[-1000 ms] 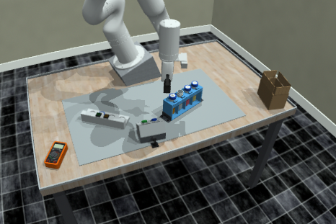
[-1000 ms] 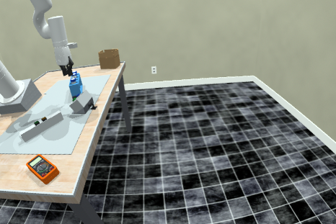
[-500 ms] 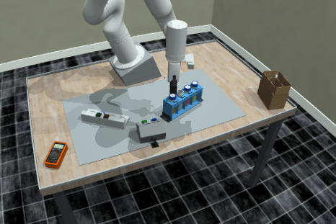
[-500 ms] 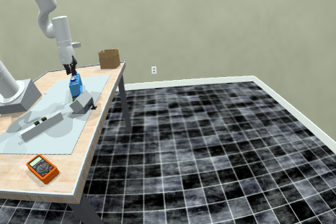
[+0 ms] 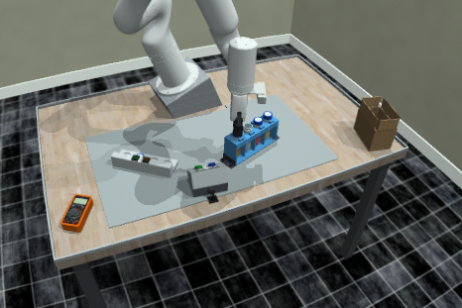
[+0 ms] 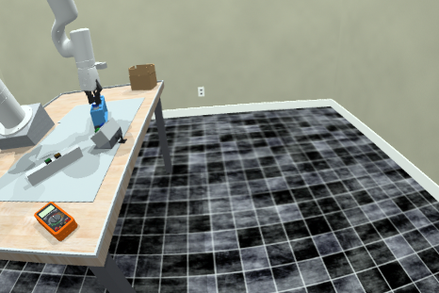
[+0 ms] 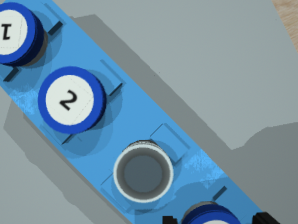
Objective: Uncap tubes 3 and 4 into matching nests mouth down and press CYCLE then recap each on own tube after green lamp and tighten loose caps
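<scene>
Right now the blue-and-white cap is 20 mm below my hand. Also, from my hand: green key (70 mm ahead, 160 mm to the right, 70 mm below); then blue key (70 mm ahead, 120 mm to the right, 70 mm below); then key housing (90 mm ahead, 140 mm to the right, 90 mm below).
</scene>
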